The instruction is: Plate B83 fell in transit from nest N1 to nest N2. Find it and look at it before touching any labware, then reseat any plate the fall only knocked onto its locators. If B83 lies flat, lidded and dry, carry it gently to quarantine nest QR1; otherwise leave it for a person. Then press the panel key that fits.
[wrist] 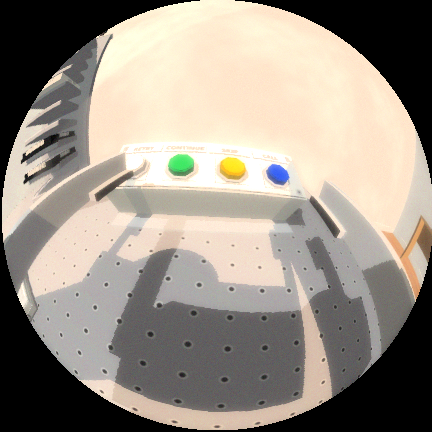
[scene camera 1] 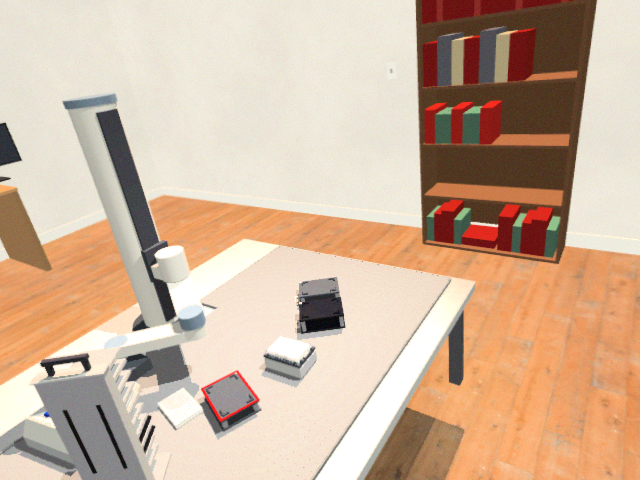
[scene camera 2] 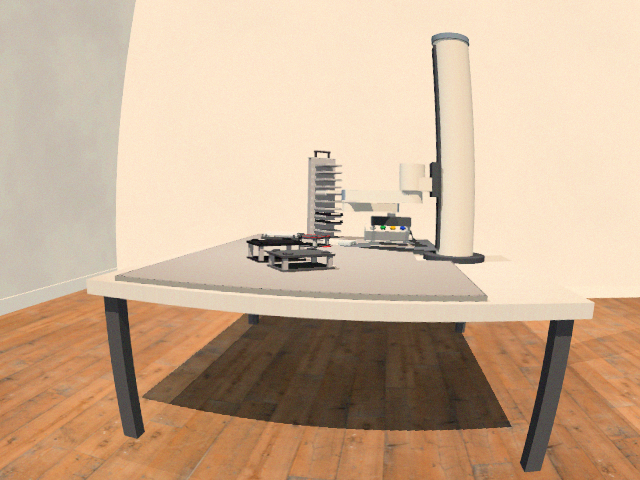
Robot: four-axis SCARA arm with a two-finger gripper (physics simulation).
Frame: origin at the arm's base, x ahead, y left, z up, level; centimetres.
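Seen in the pictures: gripper, between the fingertips: [wrist: 221,169] [scene camera 2: 391,226]; arm's base, origin of its link: [scene camera 1: 165,320] [scene camera 2: 454,259].
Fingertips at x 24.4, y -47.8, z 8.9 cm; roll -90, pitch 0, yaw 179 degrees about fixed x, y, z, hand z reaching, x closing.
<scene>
Offsets run from my fingertips to a thing's top centre. Level surfaces: height alone.
My gripper [scene camera 2: 390,225] [wrist: 221,169] is open and empty, low at the key panel @(dy -6.5, dx +1.9, dz +0.8 cm) [scene camera 1: 49,435] [scene camera 2: 385,235] [wrist: 210,201]. In the wrist view the panel lies ahead between the fingers: white RETRY @(dy -2.8, dx +8.9, dz -0.1 cm) [wrist: 137,166], green CONTINUE @(dy -3.7, dx +4.0, dz -0.1 cm) [wrist: 181,164], yellow SKIP @(dy -4.5, dx -0.9, dz -0.1 cm) [wrist: 232,168] and blue CALL @(dy -5.3, dx -5.9, dz -0.1 cm) [wrist: 277,174]. A white plate @(dy +17.3, dx +23.0, dz -5.9 cm) [scene camera 1: 179,408] [scene camera 2: 343,241] lies flat on the mat beside the red-edged nest @(dy +26.1, dx +36.1, dz -3.0 cm) [scene camera 1: 230,395]. Another white plate @(dy +48.4, dx +42.0, dz -0.7 cm) [scene camera 1: 290,349] sits on a light block with dark corners. A black nest @(dy +72.7, dx +38.4, dz -1.2 cm) [scene camera 1: 320,308] [scene camera 2: 273,241] and a grey nest @(dy +87.3, dx +27.5, dz -2.5 cm) [scene camera 1: 318,286] [scene camera 2: 300,253] stand farther along. Plate labels are unreadable.
A tall shelved rack [scene camera 1: 77,413] [scene camera 2: 311,196] [wrist: 84,125] stands left of the panel in the wrist view. The arm's column [scene camera 1: 100,196] [scene camera 2: 454,144] rises at the table's side. The perforated mat @(dz -7.6 cm) [scene camera 1: 372,320] [scene camera 2: 372,279] [wrist: 245,300] carries shadows.
</scene>
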